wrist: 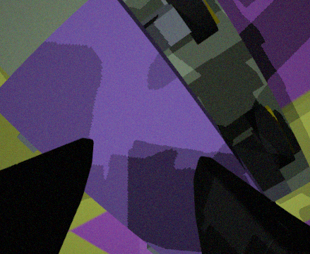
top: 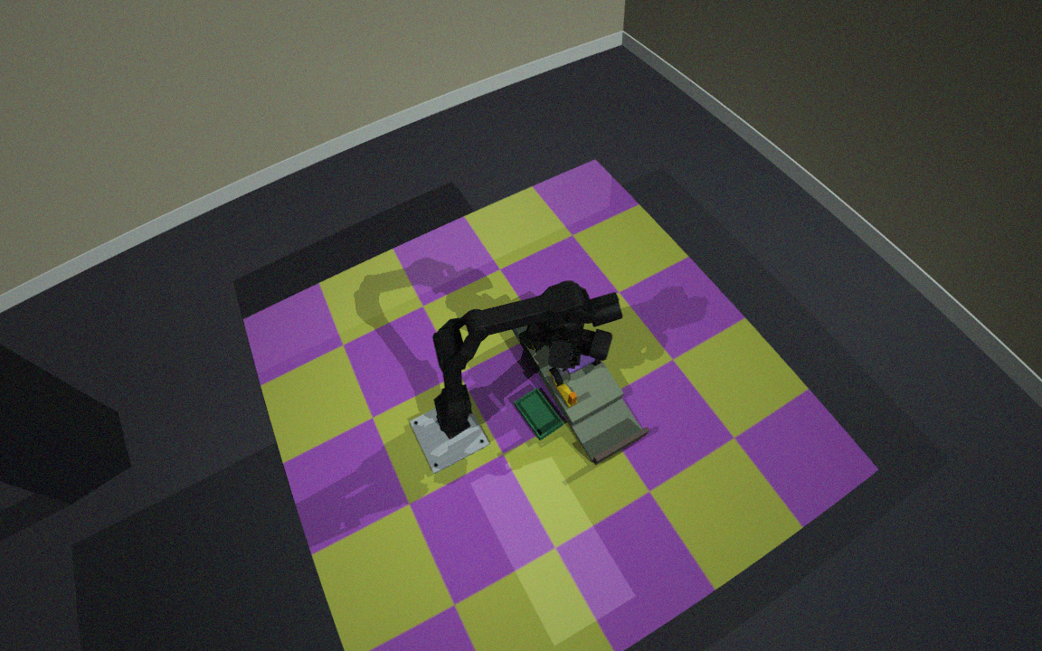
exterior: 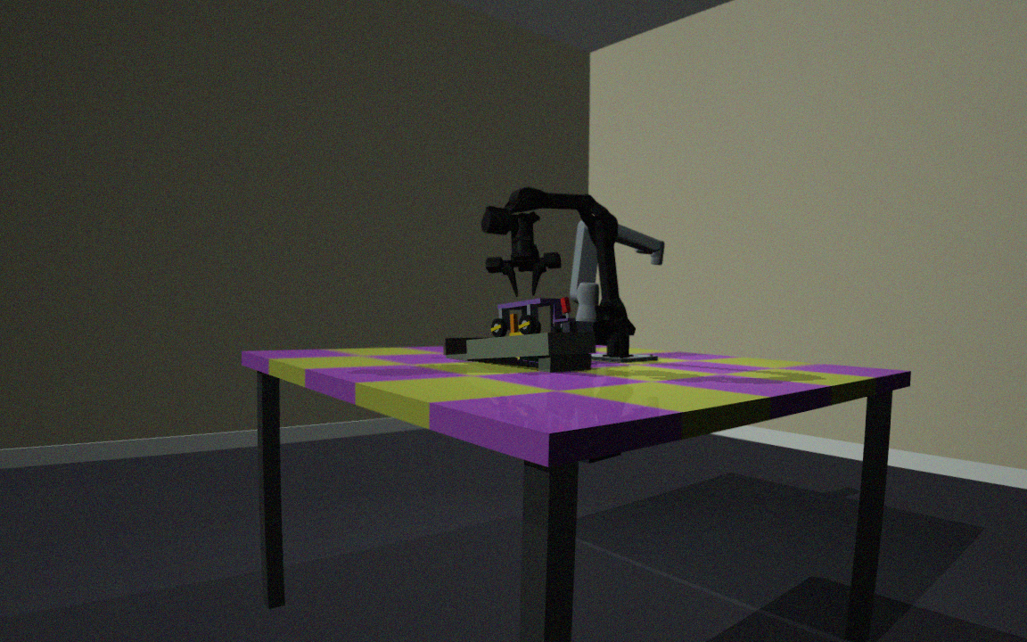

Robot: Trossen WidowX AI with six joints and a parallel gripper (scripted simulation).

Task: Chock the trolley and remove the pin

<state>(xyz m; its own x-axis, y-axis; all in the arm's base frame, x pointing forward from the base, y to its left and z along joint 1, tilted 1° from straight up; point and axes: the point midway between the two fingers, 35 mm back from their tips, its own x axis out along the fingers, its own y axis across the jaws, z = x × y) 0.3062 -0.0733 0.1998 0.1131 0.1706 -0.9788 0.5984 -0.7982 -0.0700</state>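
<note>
Right now the red-headed stop pin is 140 mm to the left of my gripper tip, 40 mm below it and 10 mm ahead of it. Round my gripper tip: green tray: 180 mm below, 120 mm behind, 40 mm to the right; then purple trolley: 60 mm below, 30 mm to the left, 10 mm ahead; then yellow chock: 90 mm below, 60 mm to the right, 50 mm behind.
</note>
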